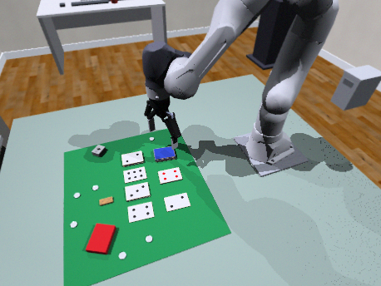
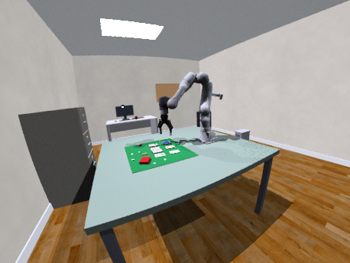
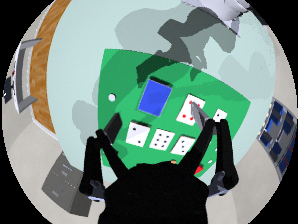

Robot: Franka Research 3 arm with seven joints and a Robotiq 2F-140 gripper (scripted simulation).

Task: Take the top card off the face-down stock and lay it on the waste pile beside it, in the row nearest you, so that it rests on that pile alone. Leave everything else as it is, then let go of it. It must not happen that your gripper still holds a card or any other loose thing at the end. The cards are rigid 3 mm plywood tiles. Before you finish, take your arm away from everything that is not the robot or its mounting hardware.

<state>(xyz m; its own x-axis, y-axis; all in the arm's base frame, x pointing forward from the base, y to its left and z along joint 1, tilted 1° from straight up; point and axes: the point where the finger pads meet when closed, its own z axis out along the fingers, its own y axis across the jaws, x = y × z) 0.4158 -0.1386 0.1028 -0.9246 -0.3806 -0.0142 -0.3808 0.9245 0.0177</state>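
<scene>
Right now the white card is 140 mm ahead of my hand, 100 mm below it and 30 mm to the right of it. Also, from my hand: green mat 160 mm ahead, 130 mm below, 120 mm to the left; grey block 270 mm ahead, 130 mm to the right, 100 mm below; red box 310 mm ahead, 290 mm to the left, 100 mm below.
</scene>
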